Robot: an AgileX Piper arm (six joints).
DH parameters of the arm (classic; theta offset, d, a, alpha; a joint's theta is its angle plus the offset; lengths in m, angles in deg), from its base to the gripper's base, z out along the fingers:
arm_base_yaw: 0 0.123 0 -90
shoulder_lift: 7.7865 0 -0.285 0
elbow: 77.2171 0 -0.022 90
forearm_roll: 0 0.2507 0 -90
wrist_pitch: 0 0 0 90
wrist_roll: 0 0.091 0 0
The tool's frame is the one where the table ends.
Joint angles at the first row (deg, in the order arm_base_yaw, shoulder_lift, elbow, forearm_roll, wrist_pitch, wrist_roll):
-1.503 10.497 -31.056 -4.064 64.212 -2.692
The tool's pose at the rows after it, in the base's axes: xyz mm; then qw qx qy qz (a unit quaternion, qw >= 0):
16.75 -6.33 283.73 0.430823 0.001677 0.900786 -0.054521
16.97 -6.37 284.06 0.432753 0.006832 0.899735 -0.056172
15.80 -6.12 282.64 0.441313 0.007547 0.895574 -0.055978
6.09 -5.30 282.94 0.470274 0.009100 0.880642 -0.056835
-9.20 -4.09 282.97 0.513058 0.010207 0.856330 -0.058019
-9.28 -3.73 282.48 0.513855 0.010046 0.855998 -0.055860
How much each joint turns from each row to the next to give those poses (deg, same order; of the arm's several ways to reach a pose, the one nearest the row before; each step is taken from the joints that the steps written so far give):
-1.409 -0.001 -0.001 0.236 0.002 0.002
-0.667 0.000 0.002 0.112 -0.281 0.000
-0.106 -0.897 0.507 0.123 -0.702 -0.001
-0.109 -3.644 0.144 0.138 -0.238 -0.002
0.000 -5.525 0.000 0.136 -0.116 0.000
0.003 -0.140 0.111 0.249 -0.057 0.003

